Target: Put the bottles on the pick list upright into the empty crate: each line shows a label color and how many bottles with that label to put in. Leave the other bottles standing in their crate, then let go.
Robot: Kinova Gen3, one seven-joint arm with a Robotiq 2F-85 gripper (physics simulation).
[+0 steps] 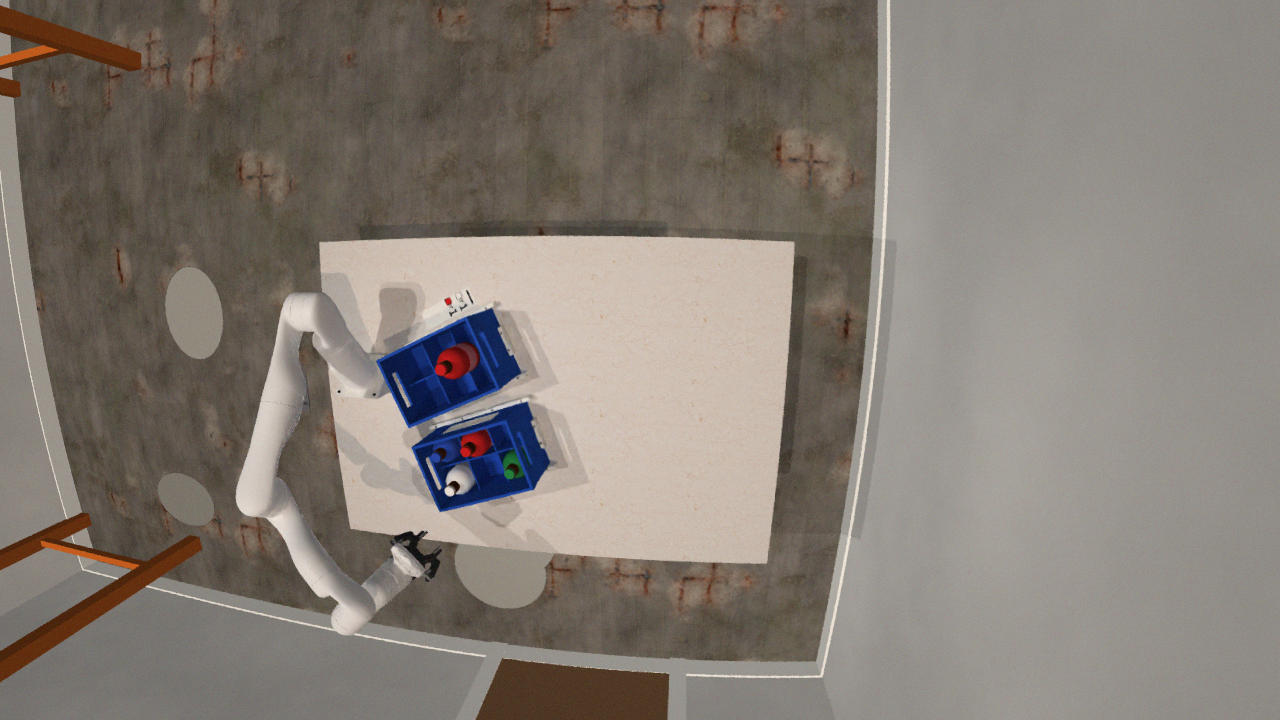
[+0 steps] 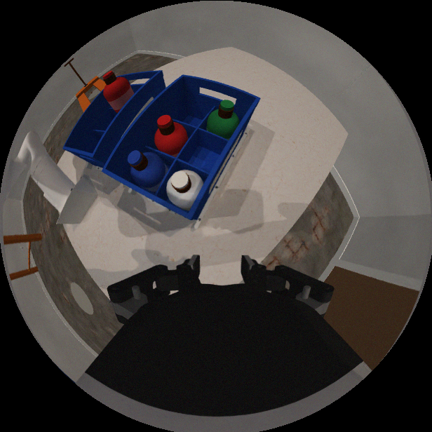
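Pixels of known places: gripper, fingertip midpoint: [image 1: 432,540]; arm's base, origin of the base link: [image 1: 362,376].
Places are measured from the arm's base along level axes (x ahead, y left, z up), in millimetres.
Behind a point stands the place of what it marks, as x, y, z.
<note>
The pick list [image 1: 458,301] @[285, 162, -79] lies beside the far crate, with a red and a white mark; its counts are too small to read. The far crate [image 1: 505,344] @[409, 38, -50] [image 2: 85,137] is blue and divided, and holds one upright red bottle [image 1: 456,360] @[348, 38, 126] [image 2: 118,92]. The near blue crate [image 1: 535,438] @[452, -217, -44] [image 2: 190,95] holds an upright blue bottle [image 1: 442,451] @[232, -202, 62] [image 2: 147,170], red bottle [image 1: 474,444] @[320, -191, 51] [image 2: 171,137], white bottle [image 1: 460,480] @[256, -291, 43] [image 2: 185,192] and green bottle [image 1: 512,463] @[411, -249, 48] [image 2: 223,122]. My gripper [image 1: 433,548] @[187, -415, 139] [image 2: 220,263] is partly open and empty, apart from the near crate, by the table's edge.
Both crates stand side by side on the pale table [image 1: 662,394] @[794, -136, -80] [image 2: 295,125], with a narrow gap between them. My arm [image 1: 273,429] @[9, -26, 376] bends around the table's left side. Orange frames [image 1: 98,600] stand at the left of the room.
</note>
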